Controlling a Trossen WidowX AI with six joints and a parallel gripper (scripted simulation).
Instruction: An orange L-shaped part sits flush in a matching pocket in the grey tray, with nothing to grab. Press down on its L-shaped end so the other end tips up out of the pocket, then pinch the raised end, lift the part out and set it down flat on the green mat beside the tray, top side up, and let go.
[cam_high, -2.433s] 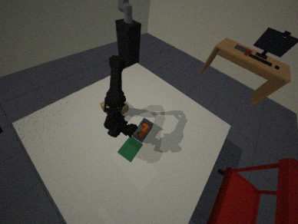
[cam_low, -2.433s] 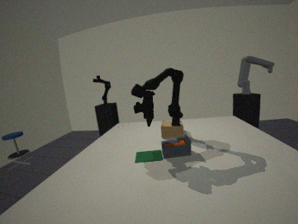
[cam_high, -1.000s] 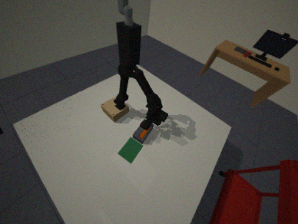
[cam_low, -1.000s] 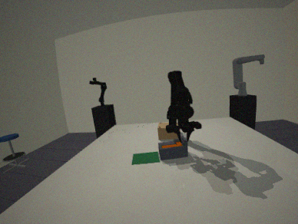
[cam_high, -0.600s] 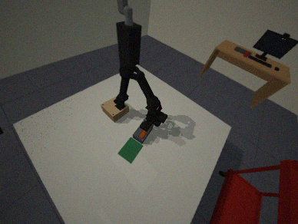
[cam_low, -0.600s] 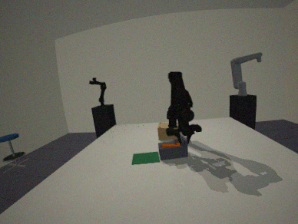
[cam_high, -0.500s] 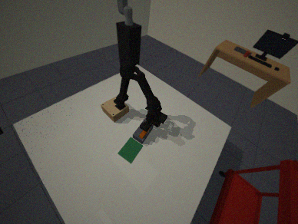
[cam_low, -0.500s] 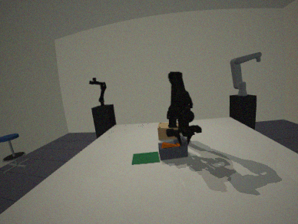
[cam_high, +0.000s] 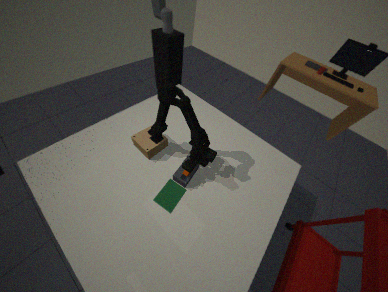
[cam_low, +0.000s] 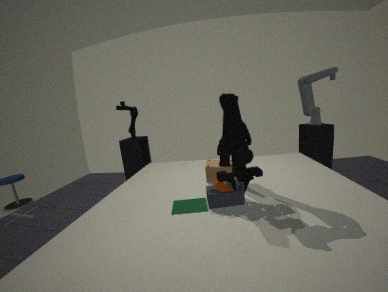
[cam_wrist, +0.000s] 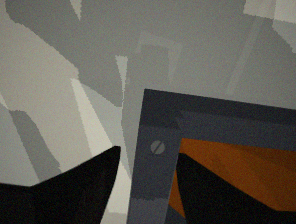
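My gripper tip is now 50 mm to the left of the orange L-shaped part and 10 mm below it. The rest, counted from my gripper tip: tray: 70 mm to the right, 50 mm below; then green mat: 220 mm to the right, 50 mm below, 20 mm ahead.
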